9 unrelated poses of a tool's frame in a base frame.
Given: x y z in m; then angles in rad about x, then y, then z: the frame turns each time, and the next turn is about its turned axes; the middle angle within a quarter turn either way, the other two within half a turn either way.
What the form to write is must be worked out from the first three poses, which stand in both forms.
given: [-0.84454 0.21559 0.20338 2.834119 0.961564 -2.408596]
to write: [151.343 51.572 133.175 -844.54 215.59 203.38]
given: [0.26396 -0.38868 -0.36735 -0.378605 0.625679 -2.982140]
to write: [20.295 -36.581 175.272 263.96 -388.68 -367.35]
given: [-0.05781 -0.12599 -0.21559 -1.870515 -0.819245 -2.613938]
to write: [105.707 -41.870 -142.390 -57.81 -125.99 -215.59]
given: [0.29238 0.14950 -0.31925 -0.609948 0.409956 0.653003]
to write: [-18.838 37.410 23.496 292.38 149.50 -319.25]
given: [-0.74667 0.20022 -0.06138 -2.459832 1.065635 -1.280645]
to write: [128.596 -52.960 76.712 -746.67 200.22 -61.38]
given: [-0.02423 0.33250 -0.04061 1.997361 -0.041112 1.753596]
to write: [-160.207 -63.937 -114.419 -24.23 332.50 -40.61]
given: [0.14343 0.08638 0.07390 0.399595 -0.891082 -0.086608]
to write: [37.825 -42.855 -31.326 143.43 86.38 73.90]
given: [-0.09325 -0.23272 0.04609 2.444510 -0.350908 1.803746]
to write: [171.450 -43.274 -107.322 -93.25 -232.72 46.09]
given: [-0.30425 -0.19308 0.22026 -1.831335 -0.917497 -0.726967]
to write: [-100.343 -29.297 58.617 -304.25 -193.08 220.26]
